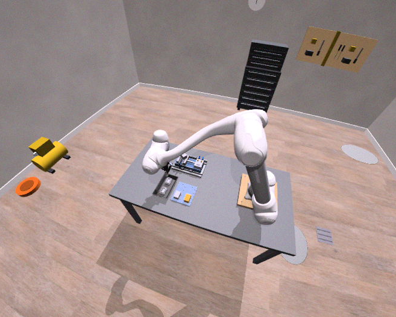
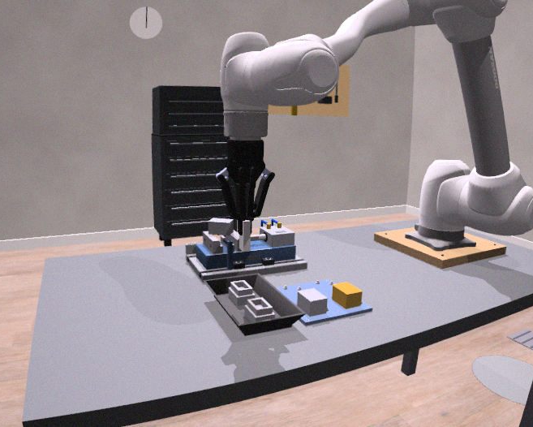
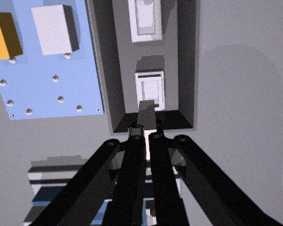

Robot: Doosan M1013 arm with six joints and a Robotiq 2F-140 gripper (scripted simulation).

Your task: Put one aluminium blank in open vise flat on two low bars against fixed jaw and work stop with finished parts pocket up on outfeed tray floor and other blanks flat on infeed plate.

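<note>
The fixed jaw is 2 cm ahead of my hand, 25 cm to the right of it and 9 cm below it. Also, from my hand: dark work stop rod 1 cm behind, 21 cm to the right, 8 cm below; infeed plate 17 cm behind, 3 cm to the left, 16 cm below; brass blank 22 cm behind, 7 cm to the left, 14 cm below.
</note>
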